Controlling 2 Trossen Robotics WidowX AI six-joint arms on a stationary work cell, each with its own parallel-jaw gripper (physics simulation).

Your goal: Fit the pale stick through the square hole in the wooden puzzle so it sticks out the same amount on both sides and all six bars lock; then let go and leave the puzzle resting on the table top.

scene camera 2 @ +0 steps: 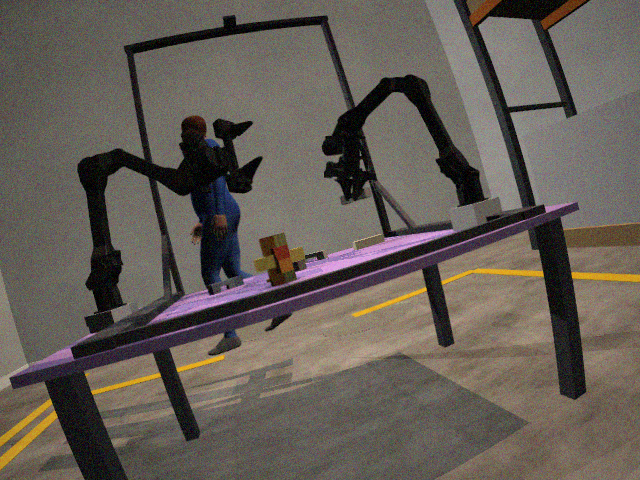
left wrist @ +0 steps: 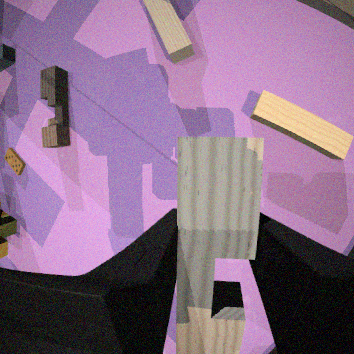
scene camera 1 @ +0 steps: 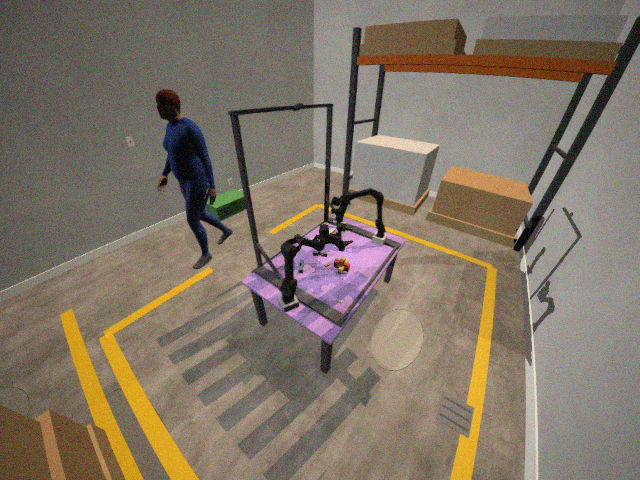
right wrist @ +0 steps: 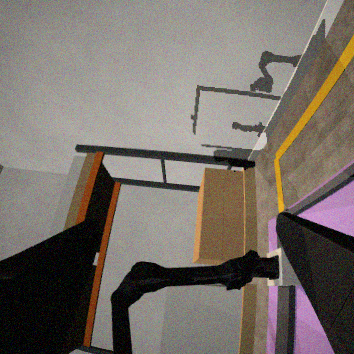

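Where they show: left gripper, fingertip midpoint: (scene camera 2: 351, 201) (left wrist: 211, 217); right gripper, fingertip midpoint: (scene camera 2: 256, 139) (scene camera 1: 353, 235) (right wrist: 189, 225); left arm's base at its link origin: (scene camera 2: 473, 203) (scene camera 1: 380, 235) (right wrist: 273, 267); right arm's base at its link origin: (scene camera 2: 110, 309) (scene camera 1: 288, 299).
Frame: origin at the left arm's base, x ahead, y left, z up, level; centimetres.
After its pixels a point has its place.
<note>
The wooden puzzle (scene camera 1: 341, 265) (scene camera 2: 279, 260) stands on the table as a cross of red, orange, yellow and olive bars; its edge shows in the left wrist view (left wrist: 7, 226) {y -10.3, x 49.5, z -4.0 cm}. One plain pale stick (left wrist: 302, 125) {y -41.3, x 14.1, z -3.2 cm} and another plain, greyer stick (left wrist: 169, 31) {y -46.3, x 31.8, z -3.2 cm} lie on the table. A pale stick (scene camera 2: 368, 241) {y -40.2, x 14.5, z -4.4 cm} also shows there in scene camera 2. My left gripper (scene camera 2: 355, 194) {y -32.2, x 20.5, z 10.3 cm} (left wrist: 211, 217) {y -32.2, x 20.5, z 10.3 cm} points down above the table, shut on a notched pale bar (left wrist: 217, 182) {y -34.0, x 21.0, z 12.7 cm}. My right gripper (scene camera 2: 256, 140) {y -4.2, x 50.9, z 27.2 cm} (right wrist: 189, 225) {y -4.2, x 50.9, z 27.2 cm} is open and empty, high above the table left of the puzzle. The square hole cannot be made out.
A dark notched bar (scene camera 1: 319, 253) {y -32.9, x 45.7, z -4.3 cm} (scene camera 2: 315, 255) (left wrist: 61, 107) {y -33.1, x 43.9, z -4.7 cm} and a grey notched bar (scene camera 1: 300, 266) {y -35.2, x 67.6, z -3.0 cm} (scene camera 2: 225, 284) {y -34.2, x 65.6, z -4.3 cm} lie near the puzzle. A small dotted orange tile (left wrist: 15, 161) {y -21.9, x 51.4, z -5.3 cm} lies beside it. A person in blue (scene camera 1: 187, 149) walks behind the table. A dark overhead frame (scene camera 1: 242, 175) {y -61.4, x 83.7, z 64.6 cm} rises from the table.
</note>
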